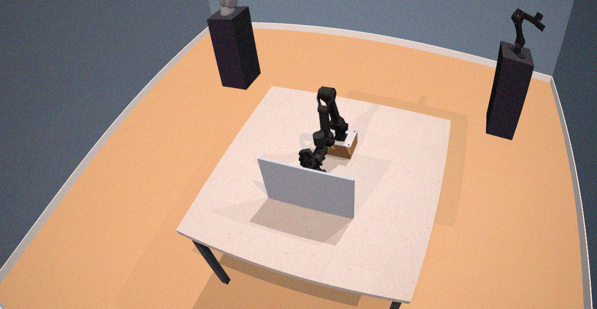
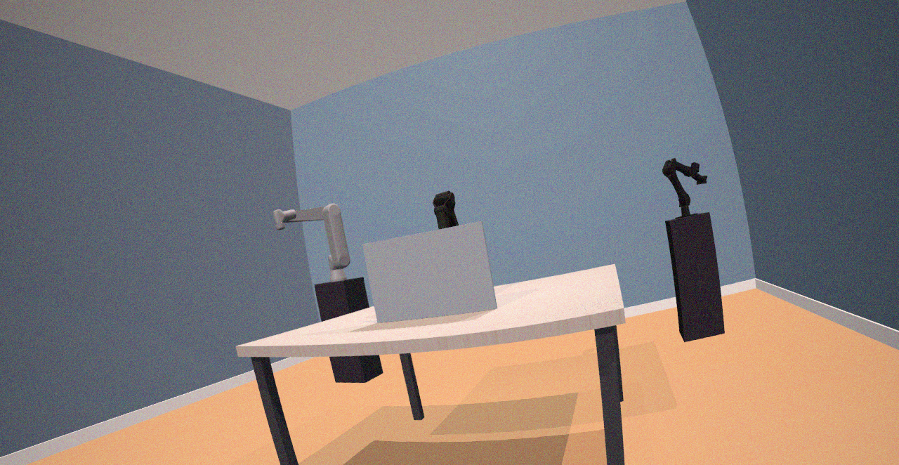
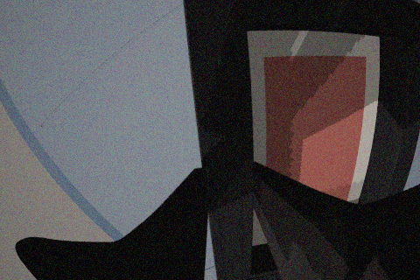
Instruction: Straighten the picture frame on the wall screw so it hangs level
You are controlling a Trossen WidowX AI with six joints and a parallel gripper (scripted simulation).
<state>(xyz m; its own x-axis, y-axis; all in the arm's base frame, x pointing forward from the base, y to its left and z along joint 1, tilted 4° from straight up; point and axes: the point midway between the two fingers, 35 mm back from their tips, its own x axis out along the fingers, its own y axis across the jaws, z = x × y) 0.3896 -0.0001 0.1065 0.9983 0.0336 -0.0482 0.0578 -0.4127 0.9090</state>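
Right now the picture frame is 5 cm below my gripper tip and 3 cm to the left of it. Also, from my gripper tip: grey wall panel: 6 cm below, 2 cm ahead.
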